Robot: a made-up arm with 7 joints.
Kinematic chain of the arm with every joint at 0, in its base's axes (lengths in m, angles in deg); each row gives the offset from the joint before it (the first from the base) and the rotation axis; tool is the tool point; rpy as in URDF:
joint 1: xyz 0 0 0.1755 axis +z
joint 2: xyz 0 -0.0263 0.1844 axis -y
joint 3: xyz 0 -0.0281 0.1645 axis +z
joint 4: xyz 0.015 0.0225 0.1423 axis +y
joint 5: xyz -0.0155 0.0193 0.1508 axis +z
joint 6: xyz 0 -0.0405 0.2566 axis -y
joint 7: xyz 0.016 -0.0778 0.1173 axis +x
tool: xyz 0 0 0 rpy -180 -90 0
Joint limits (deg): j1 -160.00..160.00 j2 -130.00..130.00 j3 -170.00..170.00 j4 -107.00..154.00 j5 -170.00..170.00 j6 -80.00..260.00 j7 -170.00..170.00
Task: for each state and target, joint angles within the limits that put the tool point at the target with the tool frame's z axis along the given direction. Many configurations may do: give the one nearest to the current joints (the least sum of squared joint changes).
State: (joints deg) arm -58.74 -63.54 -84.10 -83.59 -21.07 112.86 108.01
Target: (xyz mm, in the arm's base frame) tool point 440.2 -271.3 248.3 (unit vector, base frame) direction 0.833 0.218 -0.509
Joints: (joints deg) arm -65.36 -93.65 -109.32 -46.82 -19.76 124.15 108.01
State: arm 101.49 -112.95 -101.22 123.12 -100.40 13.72 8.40
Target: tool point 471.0 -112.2 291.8 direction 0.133 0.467 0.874
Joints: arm 85.17 -117.67 -78.61 143.07 -85.72 -4.36 8.40
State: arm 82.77 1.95 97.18 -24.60 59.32 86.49 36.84
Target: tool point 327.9 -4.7 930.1 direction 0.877 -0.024 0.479
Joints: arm 71.22 2.79 91.32 -44.06 42.93 112.73 36.84
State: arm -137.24 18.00 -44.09 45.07 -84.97 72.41 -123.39
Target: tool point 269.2 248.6 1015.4 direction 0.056 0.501 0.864
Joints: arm -148.59 46.83 -54.24 33.79 -99.62 96.23 -123.39
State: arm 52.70 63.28 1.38 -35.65 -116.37 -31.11 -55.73
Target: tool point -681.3 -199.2 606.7 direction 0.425 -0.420 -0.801
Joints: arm 25.95 44.54 -19.04 -29.37 -128.57 -30.96 -55.73
